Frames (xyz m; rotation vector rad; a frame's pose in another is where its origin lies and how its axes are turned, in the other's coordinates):
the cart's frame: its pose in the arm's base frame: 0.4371 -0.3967 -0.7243 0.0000 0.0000 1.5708
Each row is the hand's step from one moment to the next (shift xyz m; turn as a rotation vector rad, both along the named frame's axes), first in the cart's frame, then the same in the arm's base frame.
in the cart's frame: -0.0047 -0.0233 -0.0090 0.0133 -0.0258 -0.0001
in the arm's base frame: 0.0233 -0.0047 -0.0090 0.0258 0.0133 -0.0001
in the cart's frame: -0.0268 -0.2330 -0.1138 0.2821 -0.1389 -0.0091
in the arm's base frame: 0.2330 -0.0268 -0.1138 0.1389 0.2821 -0.0091
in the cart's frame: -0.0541 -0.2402 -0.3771 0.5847 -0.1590 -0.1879
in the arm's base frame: 0.2402 -0.0541 -0.3771 0.1590 0.5847 -0.1879
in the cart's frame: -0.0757 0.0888 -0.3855 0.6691 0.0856 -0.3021
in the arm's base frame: -0.0888 -0.0757 -0.3855 -0.0856 0.6691 -0.3021
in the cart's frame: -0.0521 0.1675 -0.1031 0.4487 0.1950 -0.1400
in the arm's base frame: -0.1675 -0.0521 -0.1031 -0.1950 0.4487 -0.1400
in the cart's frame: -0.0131 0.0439 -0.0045 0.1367 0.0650 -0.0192
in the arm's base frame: -0.0439 -0.0131 -0.0045 -0.0650 0.1367 -0.0192
